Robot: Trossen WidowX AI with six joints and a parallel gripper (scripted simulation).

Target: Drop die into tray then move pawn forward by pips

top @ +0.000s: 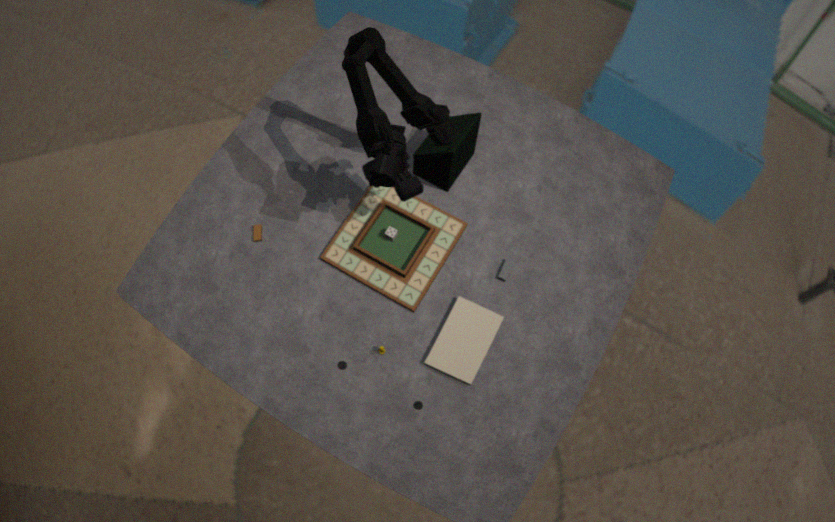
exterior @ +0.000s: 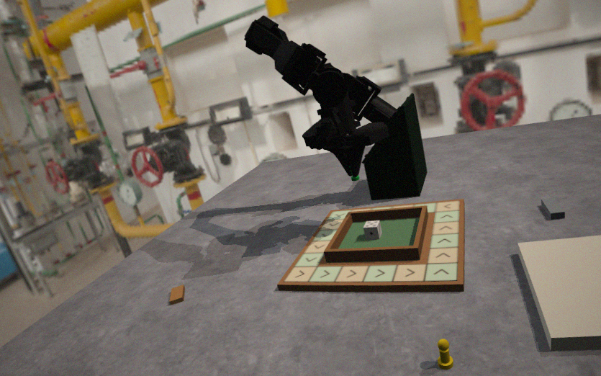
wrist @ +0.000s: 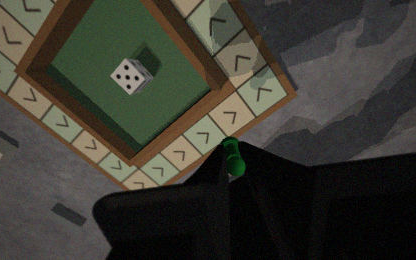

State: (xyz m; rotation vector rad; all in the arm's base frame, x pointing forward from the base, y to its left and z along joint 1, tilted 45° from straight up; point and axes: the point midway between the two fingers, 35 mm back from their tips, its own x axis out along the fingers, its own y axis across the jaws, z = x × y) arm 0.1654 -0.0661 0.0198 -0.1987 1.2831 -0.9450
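The white die is 10 cm ahead of my gripper tip, 7 cm below it and 5 cm to the left of it. From my gripper tip the other things lie so: small grey block 35 cm to the left, 9 cm below, 2 cm ahead; green pawn 1 cm above; green dice tray 10 cm ahead, 9 cm below, 6 cm to the left.
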